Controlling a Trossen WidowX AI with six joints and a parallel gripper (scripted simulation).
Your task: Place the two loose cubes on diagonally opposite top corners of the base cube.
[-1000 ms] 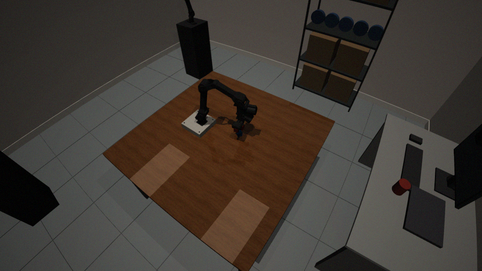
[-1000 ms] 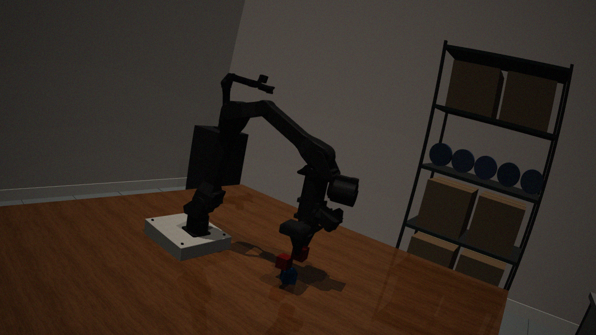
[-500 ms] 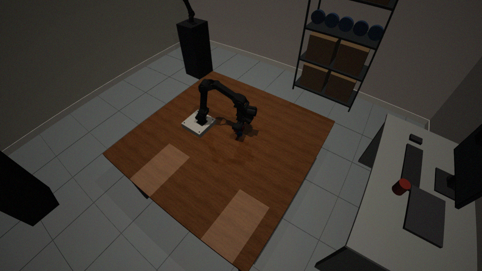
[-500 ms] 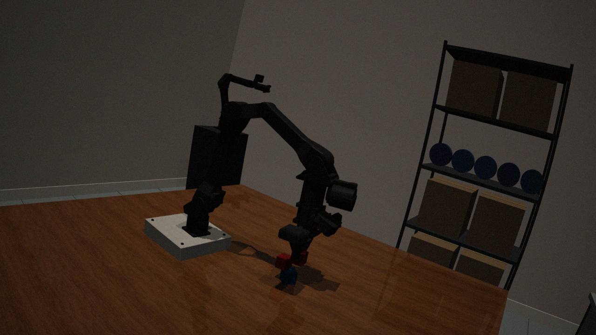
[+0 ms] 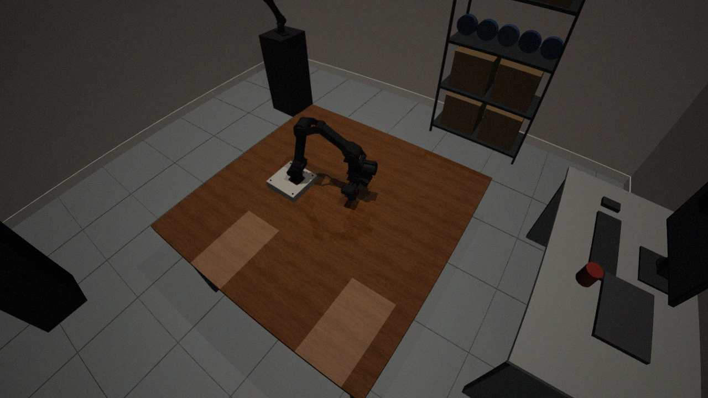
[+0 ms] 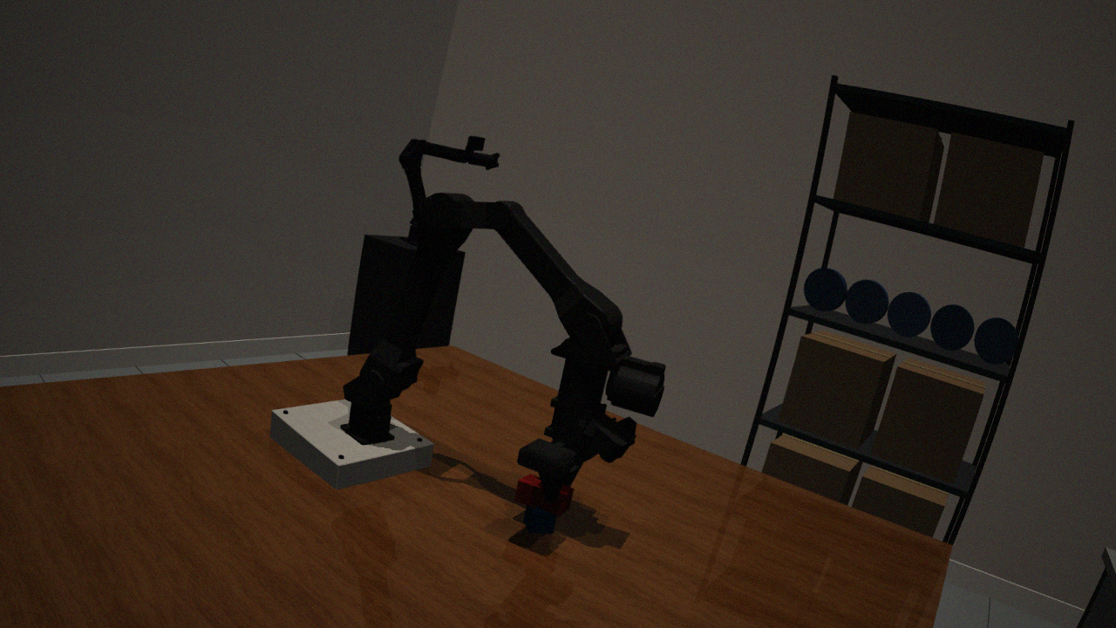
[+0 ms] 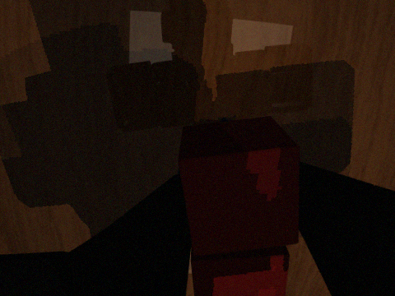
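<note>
My gripper tip is now 4 cm above the blue cube and 2 cm past it.
</note>
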